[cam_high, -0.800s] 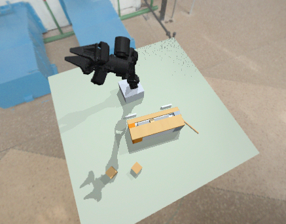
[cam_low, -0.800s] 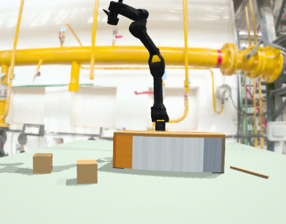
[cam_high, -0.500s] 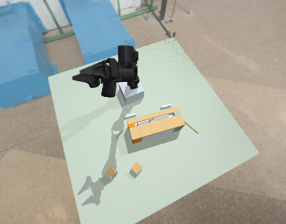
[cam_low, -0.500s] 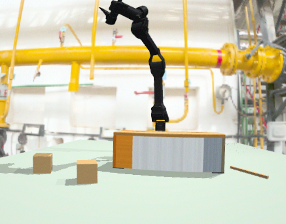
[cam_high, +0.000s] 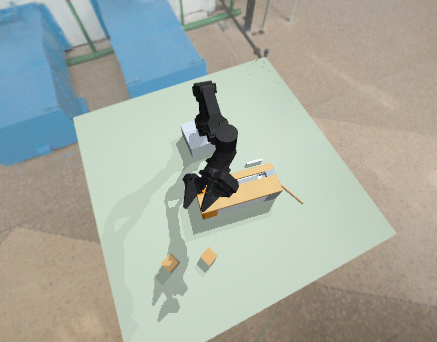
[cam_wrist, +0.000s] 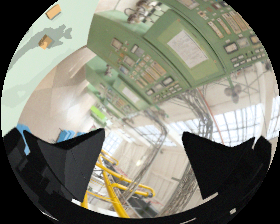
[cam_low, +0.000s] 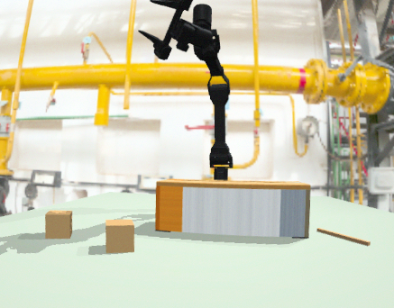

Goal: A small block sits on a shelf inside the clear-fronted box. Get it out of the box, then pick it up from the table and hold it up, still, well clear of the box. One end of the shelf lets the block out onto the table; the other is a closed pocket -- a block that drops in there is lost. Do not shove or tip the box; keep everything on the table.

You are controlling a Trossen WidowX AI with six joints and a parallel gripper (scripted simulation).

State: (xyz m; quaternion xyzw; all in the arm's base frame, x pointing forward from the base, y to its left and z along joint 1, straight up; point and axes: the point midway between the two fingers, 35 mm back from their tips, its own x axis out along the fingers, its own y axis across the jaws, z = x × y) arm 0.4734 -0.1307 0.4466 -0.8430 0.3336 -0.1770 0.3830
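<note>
My gripper tip is now 47 cm above the tan block, 20 cm to the right of it and 17 cm past it. Round my gripper tip: thin wooden stick: 55 cm below, 49 cm to the left, 8 cm behind; box: 49 cm below, 22 cm to the left, 18 cm behind.
</note>
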